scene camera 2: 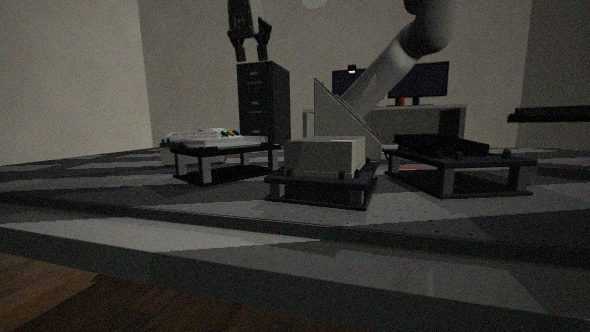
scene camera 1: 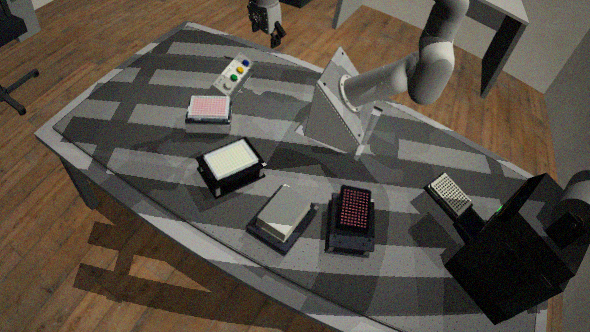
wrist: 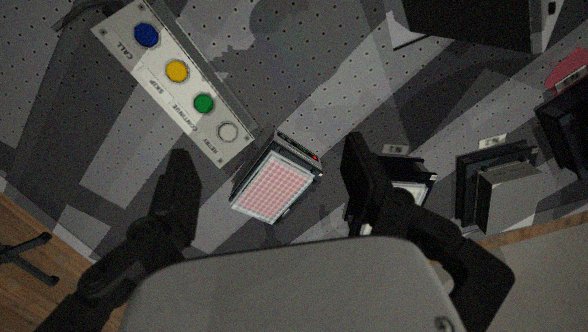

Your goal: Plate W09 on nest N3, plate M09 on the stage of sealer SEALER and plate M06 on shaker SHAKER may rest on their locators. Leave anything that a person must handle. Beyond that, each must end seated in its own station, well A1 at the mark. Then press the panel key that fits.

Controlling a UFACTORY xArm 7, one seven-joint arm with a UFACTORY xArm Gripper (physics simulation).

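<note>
My gripper [scene camera 1: 276, 40] [scene camera 2: 251, 54] [wrist: 270, 158] is open and empty, high above the table's panel end. Pink-welled plate M06 [scene camera 1: 209, 106] [wrist: 274, 186] lies on the shaker [scene camera 1: 207, 126] [wrist: 300, 145], which shows a red light. Black plate W09 with red wells [scene camera 1: 355, 207] [scene camera 2: 442, 144] lies toward one end of nest N3 [scene camera 1: 352, 241] [scene camera 2: 446, 183] and looks tilted in the second scene view. Pale plate M09 [scene camera 1: 451, 194] lies on the stage of the black sealer [scene camera 1: 505, 265], which shows a green light. Well A1 marks are too small to tell. The panel [scene camera 1: 222, 82] [wrist: 120, 55] has CALL, SKIP, CONTINUE and RETRY keys.
A cream plate [scene camera 1: 232, 159] [scene camera 2: 227, 142] lies on a black nest [scene camera 1: 240, 182] [scene camera 2: 206, 170] between the shaker and nest N2 [scene camera 1: 265, 240] [scene camera 2: 320, 196]. N2 bears a beige block [scene camera 1: 285, 212] [scene camera 2: 325, 156]. The arm's slanted base [scene camera 1: 330, 110] [scene camera 2: 332, 117] stands behind.
</note>
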